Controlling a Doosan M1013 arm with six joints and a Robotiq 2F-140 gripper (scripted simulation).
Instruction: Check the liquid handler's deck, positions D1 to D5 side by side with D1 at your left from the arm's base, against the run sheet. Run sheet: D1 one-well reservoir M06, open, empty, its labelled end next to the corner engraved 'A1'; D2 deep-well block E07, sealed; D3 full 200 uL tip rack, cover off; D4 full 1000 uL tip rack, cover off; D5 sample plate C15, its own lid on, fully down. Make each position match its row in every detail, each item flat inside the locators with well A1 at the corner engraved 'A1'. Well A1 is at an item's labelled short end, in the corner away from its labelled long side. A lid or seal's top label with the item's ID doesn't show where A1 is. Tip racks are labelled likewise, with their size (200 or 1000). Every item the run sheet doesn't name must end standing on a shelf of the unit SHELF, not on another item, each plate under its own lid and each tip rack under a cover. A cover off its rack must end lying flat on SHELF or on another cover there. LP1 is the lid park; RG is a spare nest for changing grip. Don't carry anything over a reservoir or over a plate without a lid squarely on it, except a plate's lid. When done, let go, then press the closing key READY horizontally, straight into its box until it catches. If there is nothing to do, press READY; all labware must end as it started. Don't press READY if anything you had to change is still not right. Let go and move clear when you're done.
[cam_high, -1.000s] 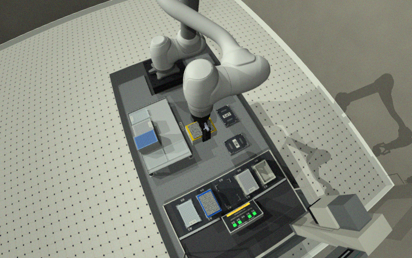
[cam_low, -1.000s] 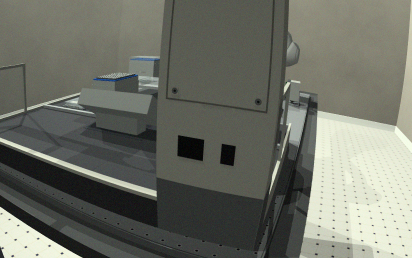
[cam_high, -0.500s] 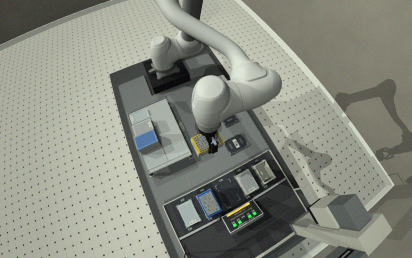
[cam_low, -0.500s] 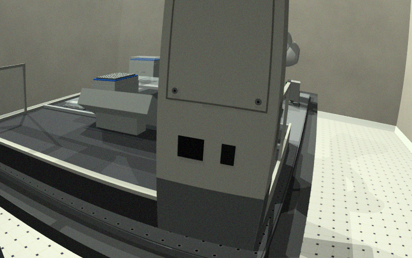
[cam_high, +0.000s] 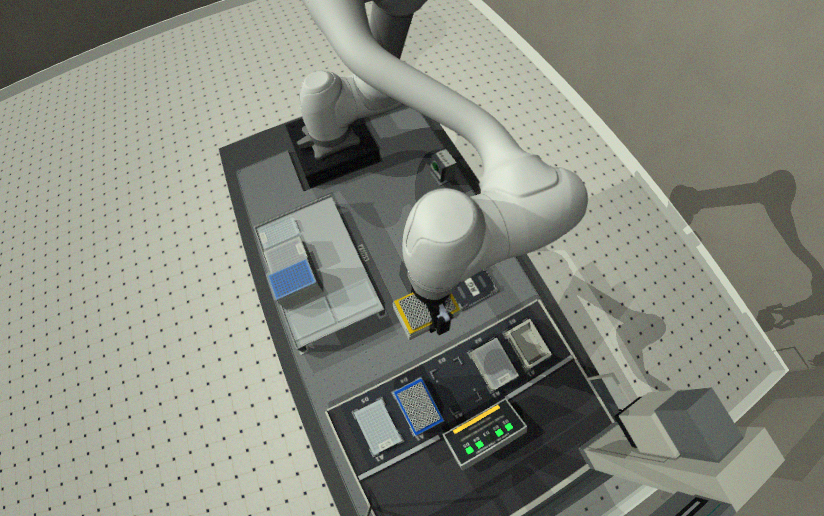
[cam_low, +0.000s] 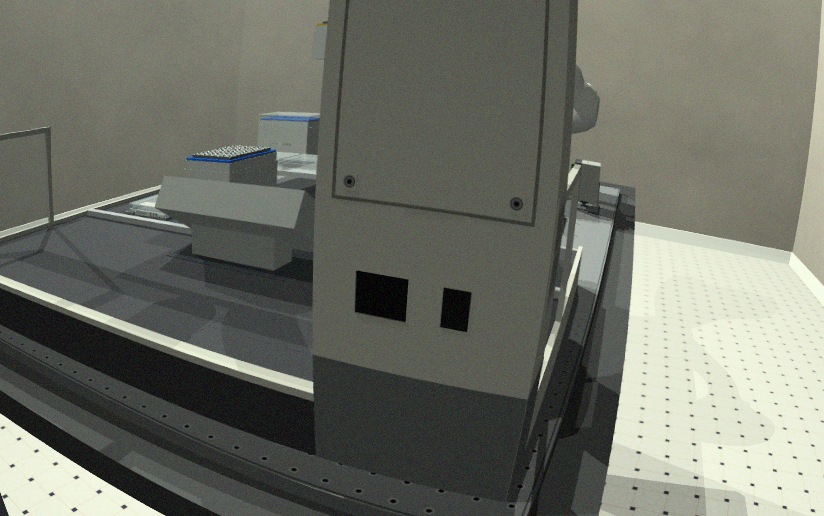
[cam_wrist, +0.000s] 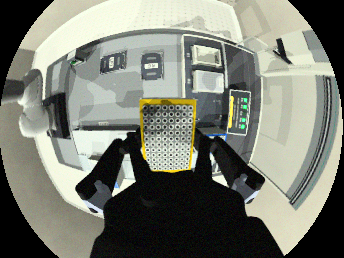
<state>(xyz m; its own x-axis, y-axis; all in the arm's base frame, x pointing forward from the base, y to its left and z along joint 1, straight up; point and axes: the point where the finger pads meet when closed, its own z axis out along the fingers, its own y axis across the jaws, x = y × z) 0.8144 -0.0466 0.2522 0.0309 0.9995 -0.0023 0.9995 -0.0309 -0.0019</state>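
Now: the blue-rimmed tip rack 200 mm below my hand, 190 mm ahead of it and 110 mm to the right of it. The rest, counted from my hand: sealed deep-well block (250 mm below, 190 mm ahead, 140 mm to the left); spare nest (310 mm below, 220 mm to the left, 60 mm behind); yellow-rimmed tip rack (10 mm to the left, 10 mm behind, 10 mm above).
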